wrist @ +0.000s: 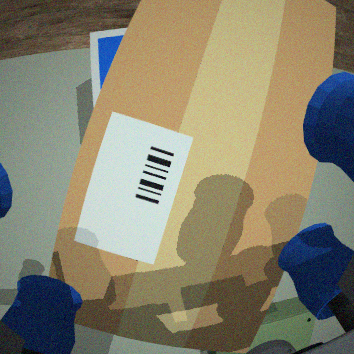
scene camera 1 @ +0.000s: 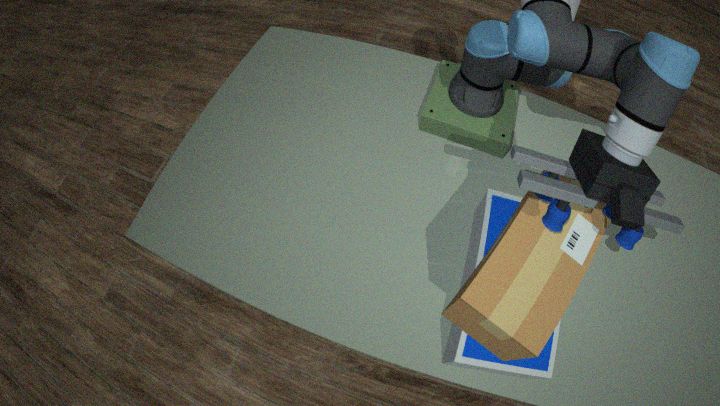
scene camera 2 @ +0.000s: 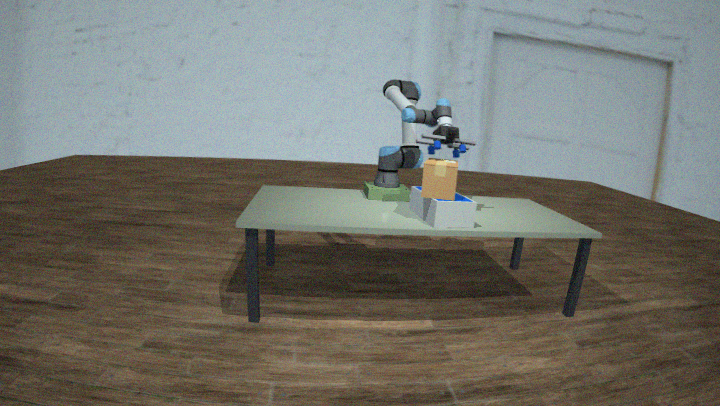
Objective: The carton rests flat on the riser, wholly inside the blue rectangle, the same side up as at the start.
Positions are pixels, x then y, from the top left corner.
suction head: holds nothing
a brown carton [scene camera 1: 512,302]: on a riser [scene camera 1: 461,350]
